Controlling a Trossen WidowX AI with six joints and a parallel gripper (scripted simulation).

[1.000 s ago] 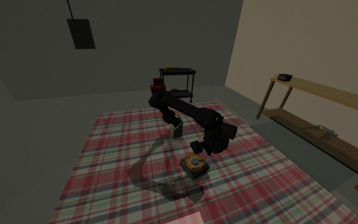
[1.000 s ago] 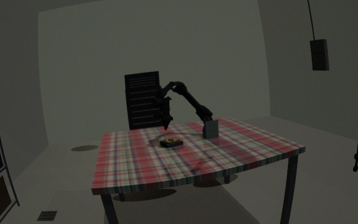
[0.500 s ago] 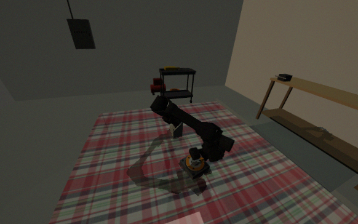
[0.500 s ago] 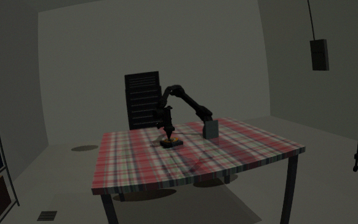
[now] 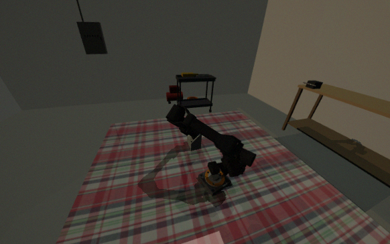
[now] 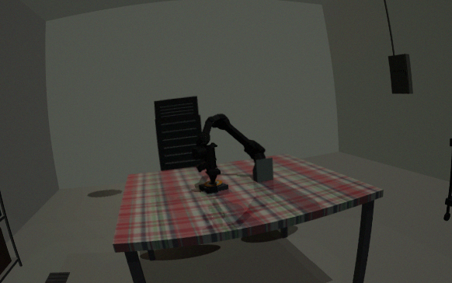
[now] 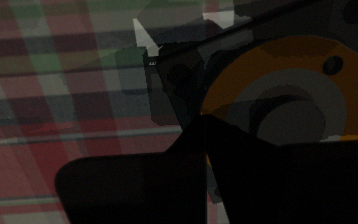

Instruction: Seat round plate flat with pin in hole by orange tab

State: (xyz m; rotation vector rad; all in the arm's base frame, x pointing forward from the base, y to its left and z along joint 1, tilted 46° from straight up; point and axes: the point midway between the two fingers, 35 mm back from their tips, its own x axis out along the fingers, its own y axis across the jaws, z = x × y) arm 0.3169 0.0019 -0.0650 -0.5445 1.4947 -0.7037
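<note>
Now: gripper tip 5 cm to the left of the base, 2 cm above it and 1 cm past it.
</note>
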